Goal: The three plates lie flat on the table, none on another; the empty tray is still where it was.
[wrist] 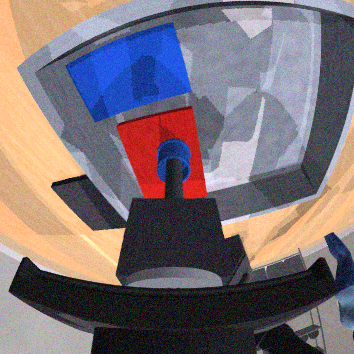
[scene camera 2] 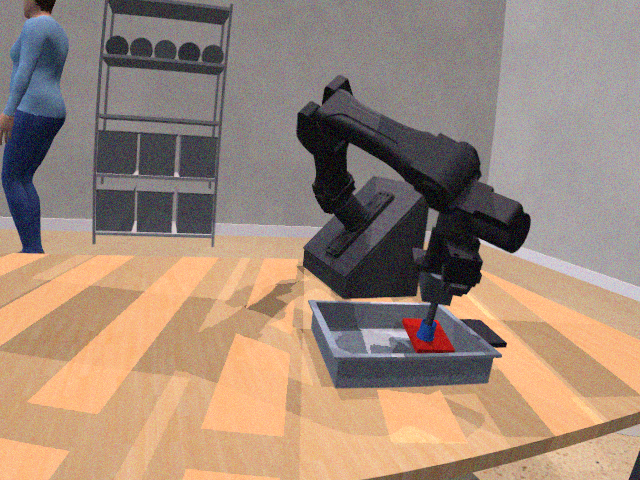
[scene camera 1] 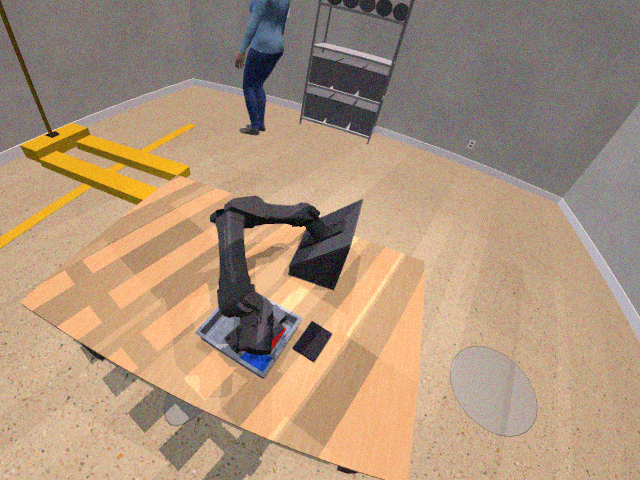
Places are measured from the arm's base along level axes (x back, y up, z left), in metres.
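Where they show: hand, its tool point: (wrist: 173, 148) (scene camera 2: 423, 341); arm's base, origin of its link: (scene camera 2: 360, 224) (scene camera 1: 322, 235).
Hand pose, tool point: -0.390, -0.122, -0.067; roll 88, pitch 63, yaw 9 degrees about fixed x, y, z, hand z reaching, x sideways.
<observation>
Each offset is from my tool point to the top centre of the thing, as dx, dy, dz.
The grey tray @(+0.003, +0.031, -0.053) (scene camera 1: 211, 326) (scene camera 2: 408, 368) (wrist: 316, 105) stands on the wooden table near its front. My suction cup (scene camera 2: 426, 332) (wrist: 173, 165) sits on the middle of the red plate @(+0.005, +0.021, +0.010) (scene camera 2: 439, 341) (wrist: 140, 147) (scene camera 1: 277, 338) and holds it a little above the tray floor, inside the tray's right part. The blue plate @(-0.077, -0.006, -0.001) (scene camera 1: 256, 360) (wrist: 116, 70) lies flat on the tray floor beside it. The black plate @(+0.043, -0.010, +0.145) (scene camera 1: 311, 341) (scene camera 2: 483, 331) (wrist: 84, 204) lies flat on the table just outside the tray's right wall. In scene camera 1 the arm hides the cup.
The arm's dark wedge base (scene camera 1: 320, 258) (scene camera 2: 382, 248) stands on the table behind the tray. A person (scene camera 1: 261, 62) (scene camera 2: 30, 103) stands on the floor near a shelf rack (scene camera 1: 351, 52) (scene camera 2: 160, 62). A yellow floor frame (scene camera 1: 103, 170) and a grey floor disc (scene camera 1: 492, 390) lie off the table.
</observation>
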